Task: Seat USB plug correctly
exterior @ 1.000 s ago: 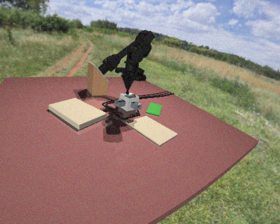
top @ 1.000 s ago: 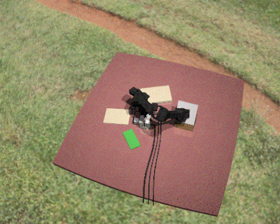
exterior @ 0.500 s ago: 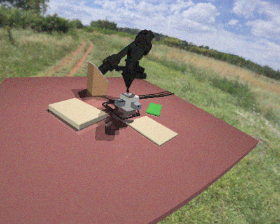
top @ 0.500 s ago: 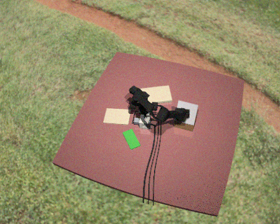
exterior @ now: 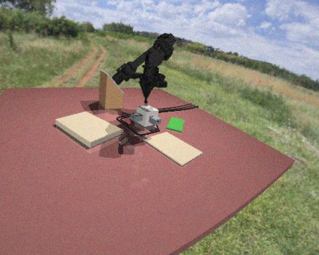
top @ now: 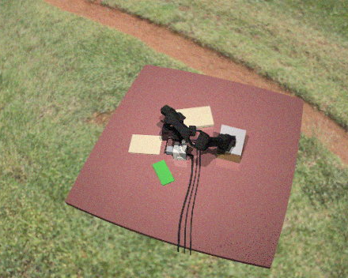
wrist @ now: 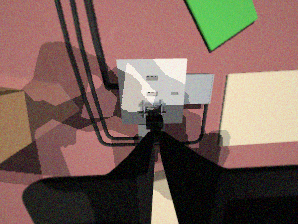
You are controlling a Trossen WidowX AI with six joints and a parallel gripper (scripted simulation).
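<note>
My gripper tip is now 20 mm above the usb plug. The rest, counted from my gripper tip: thin tan sheet (230 mm ahead, 10 mm to the right, 130 mm below); then green block (70 mm ahead, 170 mm to the left, 130 mm below); then thick tan slab (30 mm behind, 270 mm to the right, 120 mm below).
</note>
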